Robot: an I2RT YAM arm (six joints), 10 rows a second.
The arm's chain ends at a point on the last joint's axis. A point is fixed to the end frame.
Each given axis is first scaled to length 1.
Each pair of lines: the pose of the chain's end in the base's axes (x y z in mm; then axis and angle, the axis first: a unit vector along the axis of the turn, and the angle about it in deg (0 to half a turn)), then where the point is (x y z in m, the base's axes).
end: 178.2 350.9 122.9 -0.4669 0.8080 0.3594 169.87
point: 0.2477 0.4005 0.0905
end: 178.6 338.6 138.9 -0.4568 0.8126 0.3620 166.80
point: 0.2510 0.3863 0.1102
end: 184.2 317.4 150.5 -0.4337 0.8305 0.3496 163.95
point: 0.2608 0.3595 0.1239
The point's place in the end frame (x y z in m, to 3 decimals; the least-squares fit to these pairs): -0.057 -0.057 0.043
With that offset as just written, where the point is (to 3 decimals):
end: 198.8 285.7 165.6 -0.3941 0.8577 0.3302 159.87
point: 0.281 0.318 0.142
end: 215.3 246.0 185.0 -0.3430 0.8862 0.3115 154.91
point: 0.302 0.267 0.165
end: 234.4 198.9 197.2 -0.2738 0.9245 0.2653 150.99
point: 0.324 0.203 0.180
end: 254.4 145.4 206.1 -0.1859 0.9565 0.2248 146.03
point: 0.343 0.130 0.193
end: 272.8 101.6 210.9 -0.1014 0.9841 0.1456 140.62
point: 0.357 0.066 0.206
